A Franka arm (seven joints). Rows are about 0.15 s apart.
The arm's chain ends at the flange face. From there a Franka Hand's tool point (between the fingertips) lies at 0.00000 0.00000 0.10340 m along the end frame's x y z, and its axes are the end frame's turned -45 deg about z.
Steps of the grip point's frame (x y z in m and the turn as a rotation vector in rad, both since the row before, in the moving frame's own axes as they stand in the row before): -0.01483 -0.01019 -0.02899 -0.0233 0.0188 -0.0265; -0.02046 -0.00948 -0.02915 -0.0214 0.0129 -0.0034; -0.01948 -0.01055 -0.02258 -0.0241 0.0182 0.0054
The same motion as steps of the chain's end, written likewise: -0.02077 0.00299 -0.02894 -0.0032 0.0298 -0.0265; -0.02368 0.00715 -0.02912 -0.0060 0.0243 -0.0034; -0.02433 0.00587 -0.02253 -0.0042 0.0299 0.0054
